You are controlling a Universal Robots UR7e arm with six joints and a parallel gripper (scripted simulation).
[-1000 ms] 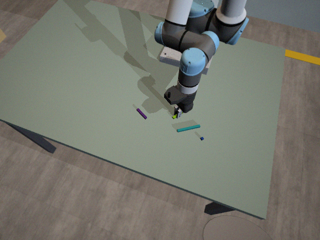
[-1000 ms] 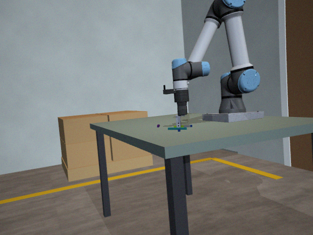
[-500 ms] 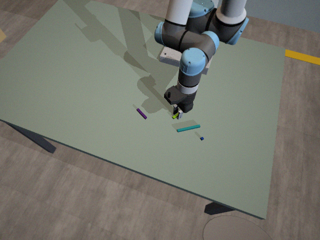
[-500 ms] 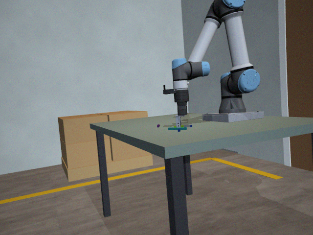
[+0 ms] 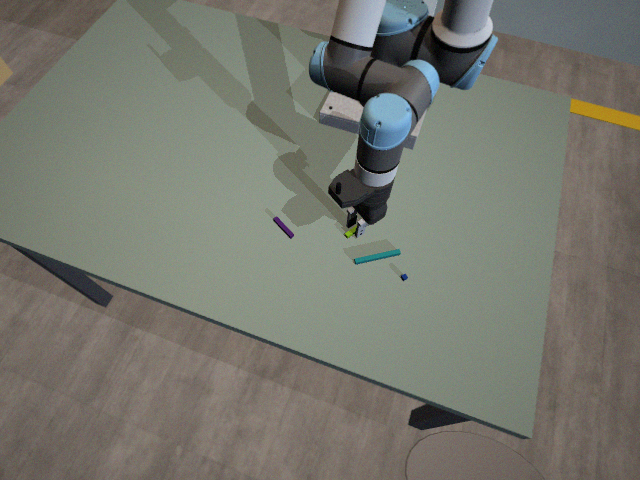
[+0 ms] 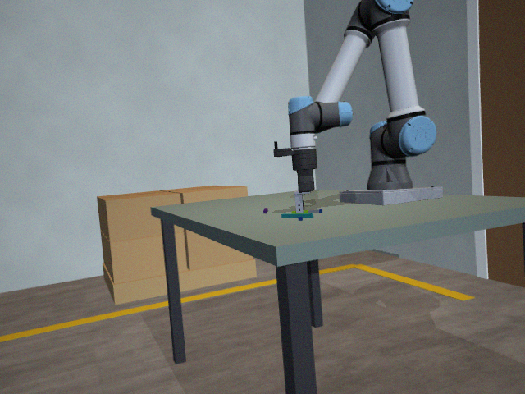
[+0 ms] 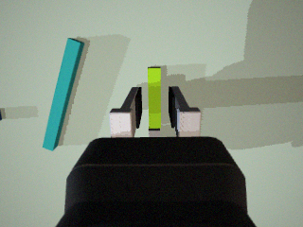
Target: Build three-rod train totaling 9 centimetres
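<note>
My gripper is now 20 mm above the lime rod. The rest, counted from my hand: purple rod 60 mm ahead, 150 mm to the right, 20 mm below; turquoise rod 40 mm ahead, 70 mm to the left, 20 mm below; grey rod 40 mm behind, 20 mm to the left, 20 mm below.
</note>
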